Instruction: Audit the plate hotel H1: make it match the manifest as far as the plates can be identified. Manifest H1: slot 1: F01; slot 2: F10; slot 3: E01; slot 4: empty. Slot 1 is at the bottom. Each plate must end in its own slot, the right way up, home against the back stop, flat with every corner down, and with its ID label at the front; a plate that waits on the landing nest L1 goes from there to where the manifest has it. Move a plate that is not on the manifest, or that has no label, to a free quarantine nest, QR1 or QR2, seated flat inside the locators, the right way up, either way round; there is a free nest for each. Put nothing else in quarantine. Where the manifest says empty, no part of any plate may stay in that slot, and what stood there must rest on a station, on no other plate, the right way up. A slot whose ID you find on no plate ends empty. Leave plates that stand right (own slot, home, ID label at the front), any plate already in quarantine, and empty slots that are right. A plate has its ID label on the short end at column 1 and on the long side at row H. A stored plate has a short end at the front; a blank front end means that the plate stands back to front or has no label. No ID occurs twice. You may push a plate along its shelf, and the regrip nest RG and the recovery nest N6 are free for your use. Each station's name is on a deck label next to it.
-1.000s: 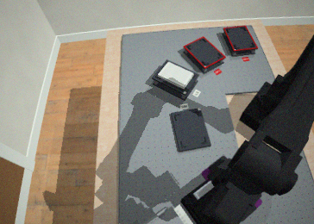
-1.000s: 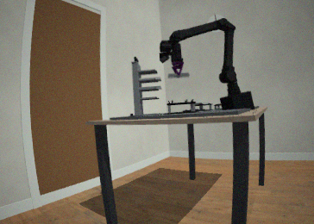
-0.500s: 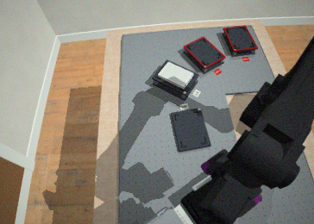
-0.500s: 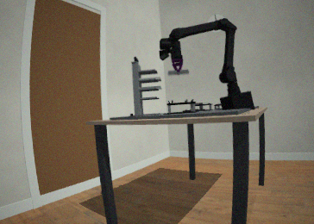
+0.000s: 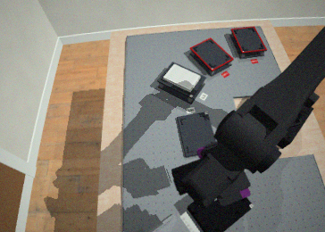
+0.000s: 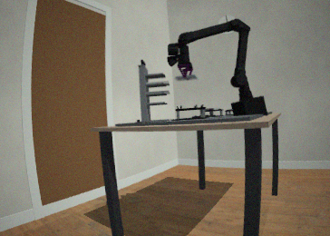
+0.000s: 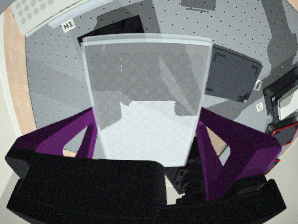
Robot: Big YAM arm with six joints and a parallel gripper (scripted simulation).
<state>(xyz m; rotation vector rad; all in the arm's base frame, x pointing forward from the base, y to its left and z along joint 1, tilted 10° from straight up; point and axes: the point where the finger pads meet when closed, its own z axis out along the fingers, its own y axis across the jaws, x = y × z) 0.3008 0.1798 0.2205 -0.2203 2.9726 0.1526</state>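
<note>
Right now the red-edged nest is 57 cm to the right of my hand, 21 cm below it and 18 cm behind it. Round my hand: pale plate (right at my hand); plate hotel (20 cm ahead, 15 cm to the left, 9 cm below); black nest (19 cm below, 5 cm to the left, 3 cm behind).
</note>
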